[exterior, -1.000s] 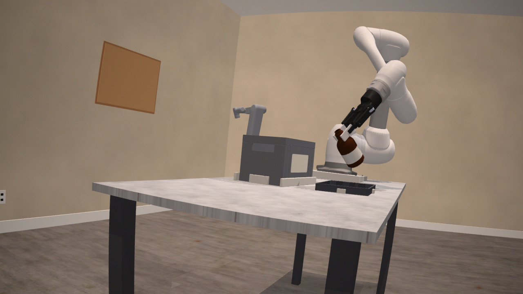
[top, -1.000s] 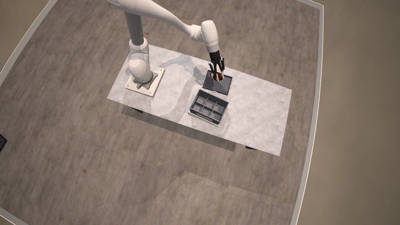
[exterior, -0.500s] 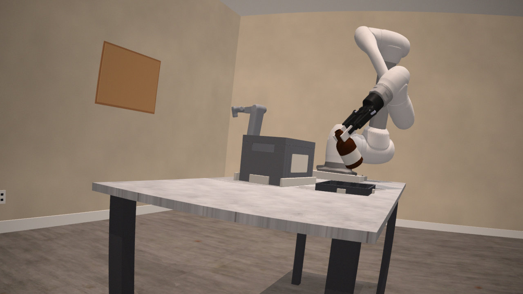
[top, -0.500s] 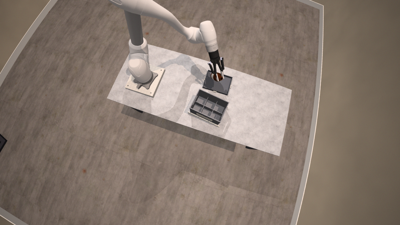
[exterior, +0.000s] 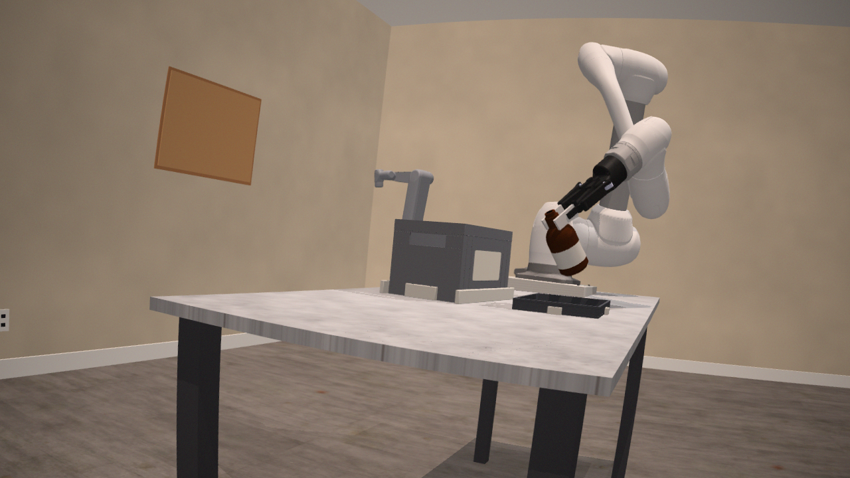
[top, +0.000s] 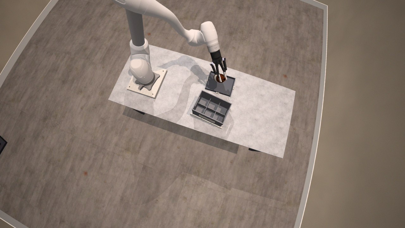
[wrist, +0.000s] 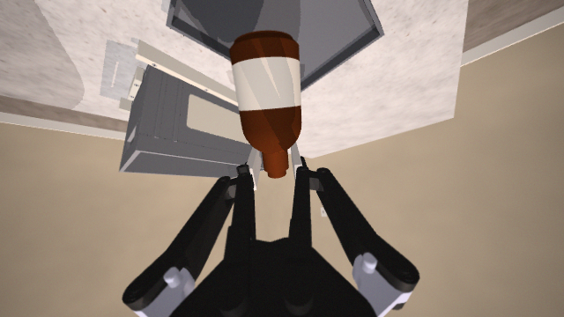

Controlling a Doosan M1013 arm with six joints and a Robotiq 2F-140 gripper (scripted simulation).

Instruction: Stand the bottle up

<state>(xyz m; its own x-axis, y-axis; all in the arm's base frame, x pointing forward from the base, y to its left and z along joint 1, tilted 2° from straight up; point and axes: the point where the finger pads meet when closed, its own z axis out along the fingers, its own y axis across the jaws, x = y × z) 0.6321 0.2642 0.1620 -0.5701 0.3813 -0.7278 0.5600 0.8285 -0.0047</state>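
The brown bottle lies 10 mm behind my hand, 10 mm to the left of it and 50 mm below it. Round my hand: grey crate 40 mm ahead, 250 mm to the right, 130 mm below; dark tray 30 mm to the left, 200 mm below.
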